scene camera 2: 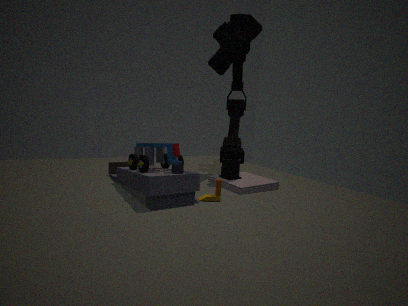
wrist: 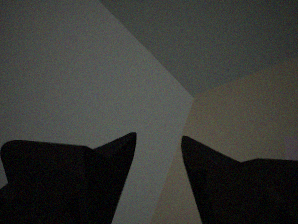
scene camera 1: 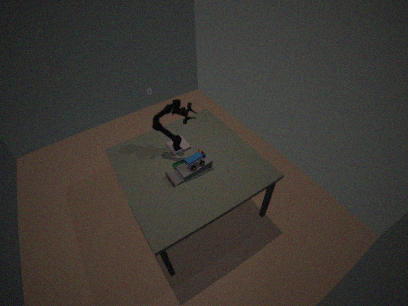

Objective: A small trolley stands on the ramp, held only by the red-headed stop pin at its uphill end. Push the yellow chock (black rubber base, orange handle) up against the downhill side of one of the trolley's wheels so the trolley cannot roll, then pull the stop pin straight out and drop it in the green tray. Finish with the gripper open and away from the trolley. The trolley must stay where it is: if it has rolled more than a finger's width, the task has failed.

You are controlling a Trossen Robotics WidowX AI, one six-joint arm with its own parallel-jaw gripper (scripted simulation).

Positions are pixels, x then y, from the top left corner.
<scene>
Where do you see a blue trolley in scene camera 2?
137, 159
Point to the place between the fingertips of the gripper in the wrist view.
158, 139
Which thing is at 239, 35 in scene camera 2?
The gripper.
</scene>
